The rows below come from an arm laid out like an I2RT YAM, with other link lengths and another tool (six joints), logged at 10 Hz.
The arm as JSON. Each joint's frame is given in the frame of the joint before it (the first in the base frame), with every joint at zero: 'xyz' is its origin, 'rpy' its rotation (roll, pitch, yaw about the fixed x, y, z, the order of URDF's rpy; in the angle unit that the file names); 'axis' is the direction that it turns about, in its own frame. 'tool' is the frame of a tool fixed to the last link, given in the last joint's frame.
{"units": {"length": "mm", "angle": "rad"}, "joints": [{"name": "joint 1", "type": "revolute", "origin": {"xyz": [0.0, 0.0, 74.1], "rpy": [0.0, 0.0, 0.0]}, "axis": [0.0, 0.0, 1.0]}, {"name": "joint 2", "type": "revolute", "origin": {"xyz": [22.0, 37.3, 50.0], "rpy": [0.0, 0.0, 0.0]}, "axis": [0.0, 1.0, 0.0]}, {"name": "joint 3", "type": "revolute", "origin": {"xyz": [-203.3, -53.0, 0.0], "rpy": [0.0, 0.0, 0.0]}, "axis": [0.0, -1.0, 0.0]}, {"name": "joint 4", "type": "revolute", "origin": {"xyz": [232.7, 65.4, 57.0], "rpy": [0.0, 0.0, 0.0]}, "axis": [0.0, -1.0, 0.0]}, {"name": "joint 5", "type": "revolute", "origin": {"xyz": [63.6, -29.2, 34.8], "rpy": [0.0, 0.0, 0.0]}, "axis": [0.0, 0.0, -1.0]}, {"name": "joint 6", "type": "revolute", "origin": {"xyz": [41.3, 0.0, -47.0], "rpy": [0.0, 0.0, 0.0]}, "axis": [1.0, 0.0, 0.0]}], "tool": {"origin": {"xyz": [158.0, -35.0, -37.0], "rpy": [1.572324, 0.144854, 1.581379]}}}
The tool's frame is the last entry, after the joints.
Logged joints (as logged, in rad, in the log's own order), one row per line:
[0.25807 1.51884 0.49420 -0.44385 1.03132 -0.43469]
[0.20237 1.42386 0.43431 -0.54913 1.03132 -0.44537]
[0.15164 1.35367 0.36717 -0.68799 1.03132 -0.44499]
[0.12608 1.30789 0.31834 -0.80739 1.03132 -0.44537]
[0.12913 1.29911 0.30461 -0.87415 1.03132 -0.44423]
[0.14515 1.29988 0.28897 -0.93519 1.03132 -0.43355]
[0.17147 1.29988 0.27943 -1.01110 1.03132 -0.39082]
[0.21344 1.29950 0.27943 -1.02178 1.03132 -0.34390]
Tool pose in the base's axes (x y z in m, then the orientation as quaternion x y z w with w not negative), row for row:
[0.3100 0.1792 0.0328 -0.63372 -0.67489 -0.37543 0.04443]
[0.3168 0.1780 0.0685 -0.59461 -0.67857 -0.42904 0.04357]
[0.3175 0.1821 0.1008 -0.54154 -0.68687 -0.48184 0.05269]
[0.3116 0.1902 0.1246 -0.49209 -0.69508 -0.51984 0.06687]
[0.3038 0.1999 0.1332 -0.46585 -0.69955 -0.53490 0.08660]
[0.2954 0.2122 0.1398 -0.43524 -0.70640 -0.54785 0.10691]
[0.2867 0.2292 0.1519 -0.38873 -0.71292 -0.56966 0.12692]
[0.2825 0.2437 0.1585 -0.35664 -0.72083 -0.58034 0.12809]
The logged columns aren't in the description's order. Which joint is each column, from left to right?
Columns, left to right: joint 1, joint 2, joint 6, joint 5, joint 3, joint 4.
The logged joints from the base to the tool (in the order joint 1, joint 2, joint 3, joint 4, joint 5, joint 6), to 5 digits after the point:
[0.25807 1.51884 1.03132 -0.43469 -0.44385 0.49420]
[0.20237 1.42386 1.03132 -0.44537 -0.54913 0.43431]
[0.15164 1.35367 1.03132 -0.44499 -0.68799 0.36717]
[0.12608 1.30789 1.03132 -0.44537 -0.80739 0.31834]
[0.12913 1.29911 1.03132 -0.44423 -0.87415 0.30461]
[0.14515 1.29988 1.03132 -0.43355 -0.93519 0.28897]
[0.17147 1.29988 1.03132 -0.39082 -1.01110 0.27943]
[0.21344 1.29950 1.03132 -0.34390 -1.02178 0.27943]

